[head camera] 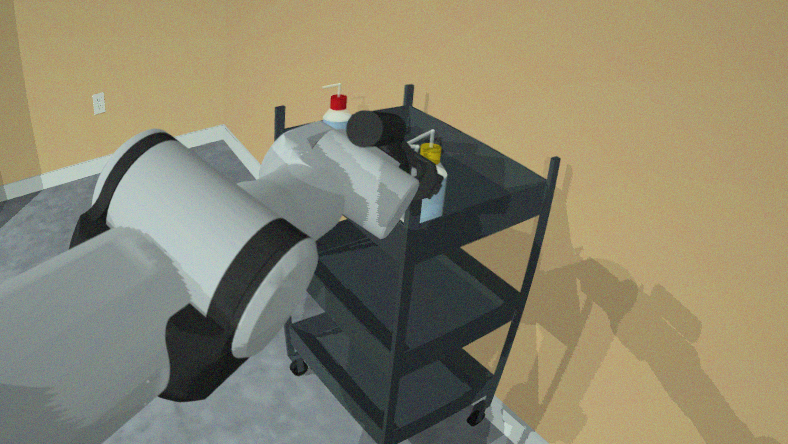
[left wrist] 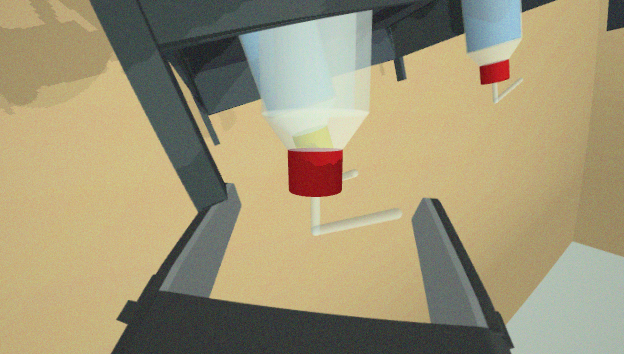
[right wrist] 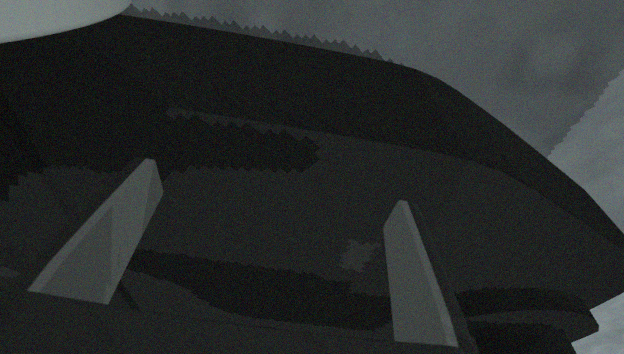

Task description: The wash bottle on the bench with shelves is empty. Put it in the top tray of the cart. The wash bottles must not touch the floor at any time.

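Places are measured from the robot's base along level axes (x ahead, y left, z up), in millimetres.
Pixels of known places: left gripper, fingertip midpoint: (left wrist: 324,201); right gripper, fingertip midpoint: (right wrist: 278,195).
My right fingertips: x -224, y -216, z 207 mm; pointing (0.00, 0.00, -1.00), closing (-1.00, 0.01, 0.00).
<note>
For each thing: its top centre in the pictures, then the offset to it from my right fingertips. "*": a spot on its surface instead.
- empty wash bottle, middle of its top: (left wrist: 364,213) dx +785, dy +469, dz +631 mm
- yellow-capped bottle, surface spot: (head camera: 432,204) * dx +820, dy +419, dz +515 mm
- red-capped bottle, middle of its top: (left wrist: 501,101) (head camera: 336,82) dx +1006, dy +678, dz +630 mm
The empty wash bottle (left wrist: 352,75), clear with a red cap, stands in the cart's top tray (head camera: 479,220) (left wrist: 210,17). The left wrist view shows it inverted, its base hidden behind the near tray wall. In the head view the left arm hides most or all of it. A yellow-capped bottle (head camera: 432,204) with blue liquid stands behind it, seen through its clear wall. Another red-capped bottle (head camera: 338,113) (left wrist: 492,30) with blue liquid stands at the tray's far left in the head view. My left gripper (head camera: 430,179) (left wrist: 324,201) is open near the empty bottle's cap and nozzle, holding nothing. My right gripper (right wrist: 278,195) is open and empty.
The dark three-tier cart (head camera: 405,308) has corner posts rising above the top tray; one post (left wrist: 165,120) comes close to a left fingertip in the left wrist view. A tan wall (head camera: 661,110) stands behind the cart. Dark surfaces fill much of the right wrist view.
</note>
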